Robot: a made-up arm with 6 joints.
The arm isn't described. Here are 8 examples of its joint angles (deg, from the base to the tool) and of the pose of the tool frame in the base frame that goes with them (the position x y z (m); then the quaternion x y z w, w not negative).
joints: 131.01 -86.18 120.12 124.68 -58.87 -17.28
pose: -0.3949 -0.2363 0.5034 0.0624 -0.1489 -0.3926 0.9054
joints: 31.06 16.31 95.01 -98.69 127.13 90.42
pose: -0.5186 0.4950 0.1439 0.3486 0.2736 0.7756 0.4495
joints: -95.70 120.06 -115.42 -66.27 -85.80 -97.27
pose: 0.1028 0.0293 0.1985 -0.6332 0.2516 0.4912 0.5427
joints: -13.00 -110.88 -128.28 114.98 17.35 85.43
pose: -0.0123 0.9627 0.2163 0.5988 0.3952 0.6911 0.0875
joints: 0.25 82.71 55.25 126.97 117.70 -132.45
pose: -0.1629 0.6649 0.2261 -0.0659 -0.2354 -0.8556 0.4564
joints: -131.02 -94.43 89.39 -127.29 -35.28 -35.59
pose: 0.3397 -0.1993 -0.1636 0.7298 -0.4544 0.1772 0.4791
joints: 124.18 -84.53 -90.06 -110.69 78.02 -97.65
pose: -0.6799 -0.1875 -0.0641 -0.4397 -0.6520 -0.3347 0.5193
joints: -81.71 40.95 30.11 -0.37 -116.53 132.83
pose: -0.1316 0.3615 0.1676 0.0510 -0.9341 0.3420 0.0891
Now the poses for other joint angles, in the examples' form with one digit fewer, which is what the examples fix.
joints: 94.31 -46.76 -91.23 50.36 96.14 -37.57
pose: -0.202 -0.267 0.871 -0.272 0.202 -0.670 0.661
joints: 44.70 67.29 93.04 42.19 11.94 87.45
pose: -0.465 0.075 -0.345 0.573 -0.552 -0.602 0.061
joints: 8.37 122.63 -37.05 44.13 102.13 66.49
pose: -0.266 0.122 -0.409 0.312 0.643 -0.135 0.686
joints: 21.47 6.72 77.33 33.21 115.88 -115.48
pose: -0.161 -0.069 -0.156 0.727 0.525 0.326 0.299
